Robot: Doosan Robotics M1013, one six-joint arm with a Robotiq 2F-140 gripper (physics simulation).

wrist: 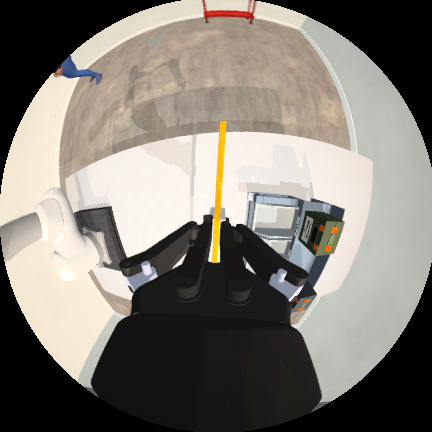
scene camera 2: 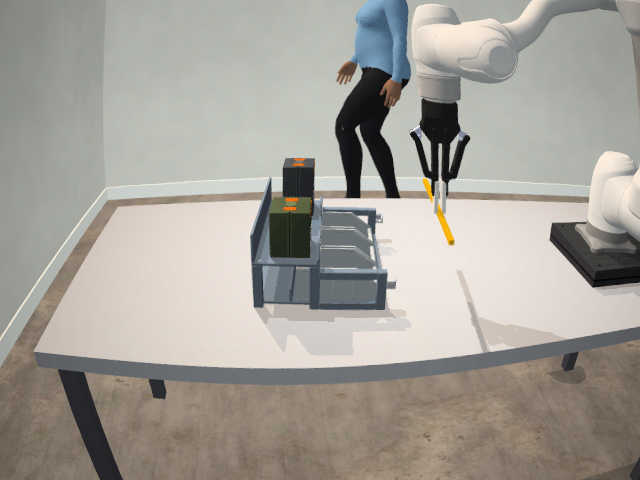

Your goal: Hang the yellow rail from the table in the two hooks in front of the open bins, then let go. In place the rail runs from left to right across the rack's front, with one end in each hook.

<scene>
my gripper: wrist; scene camera 2
same spot on my gripper: [scene camera 2: 463,138] = [wrist: 139,266]
</scene>
